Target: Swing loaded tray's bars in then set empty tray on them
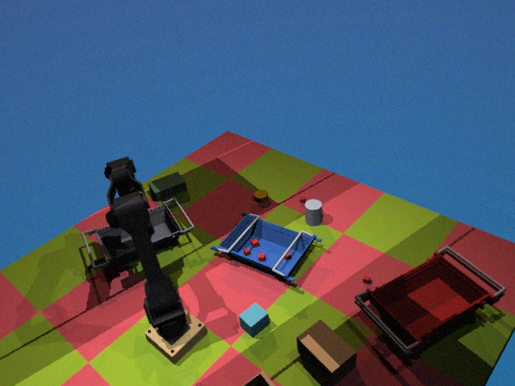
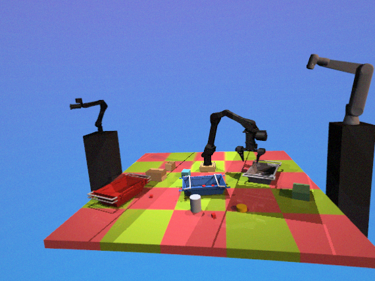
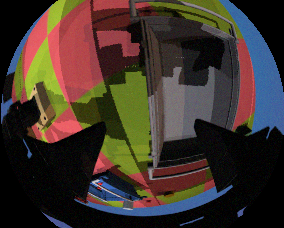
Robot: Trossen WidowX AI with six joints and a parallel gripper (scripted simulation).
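Right now my gripper tip is 30 mm short of the grey tray, 80 mm to the right of it and 50 mm above it. Also, from my gripper tip: yellow disc 430 mm ahead, 90 mm to the right, 80 mm below; then teal cube 20 mm ahead, 430 mm to the right, 70 mm below; then green box 270 mm ahead, 230 mm to the left, 70 mm below.
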